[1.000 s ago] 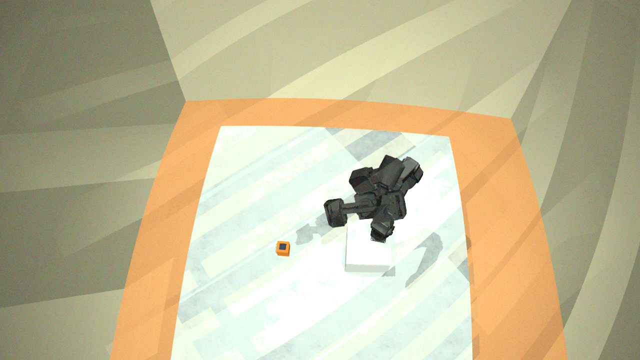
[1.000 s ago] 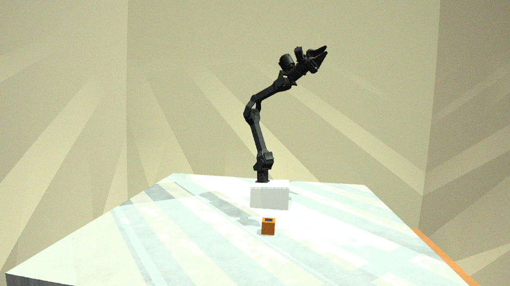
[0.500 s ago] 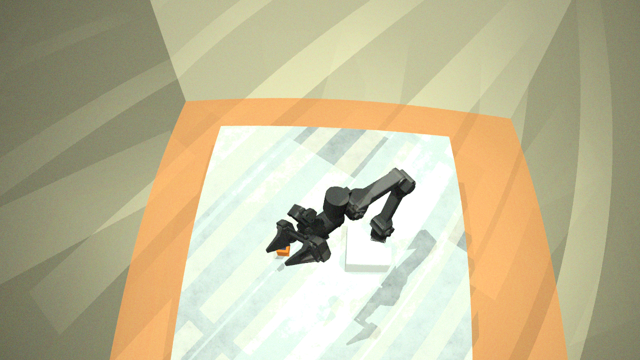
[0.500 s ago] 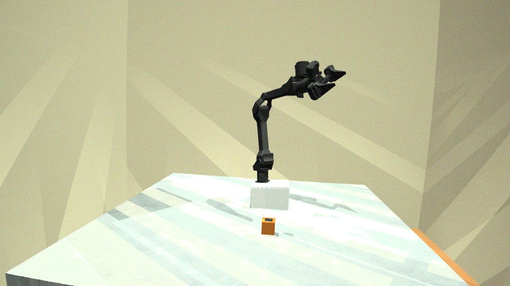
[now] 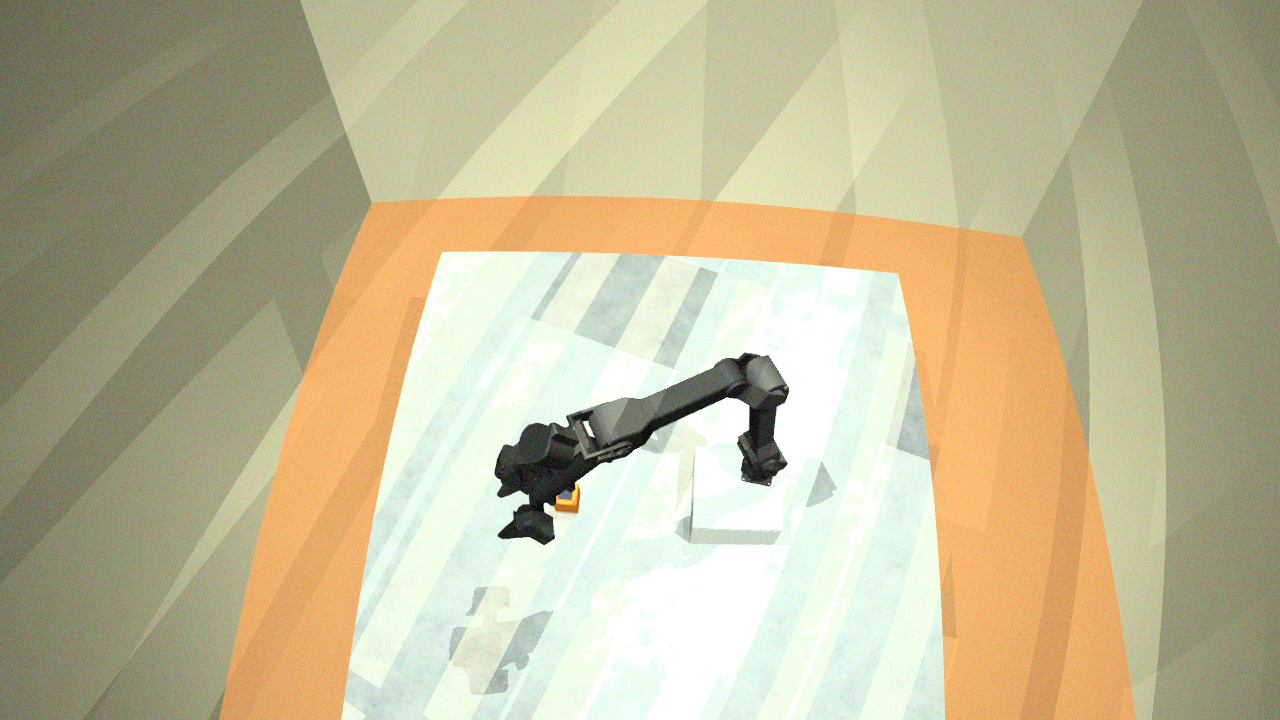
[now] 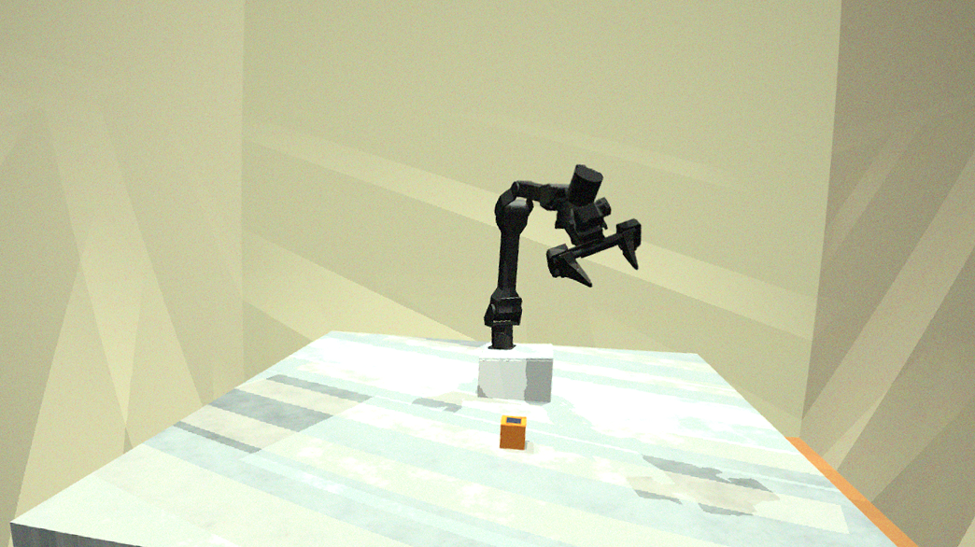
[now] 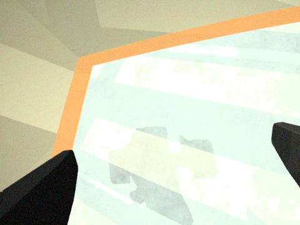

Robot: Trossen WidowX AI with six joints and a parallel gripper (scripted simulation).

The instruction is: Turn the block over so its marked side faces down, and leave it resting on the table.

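The orange block lies 320 mm below my gripper tip, 180 mm to the right of it and 30 mm behind it.
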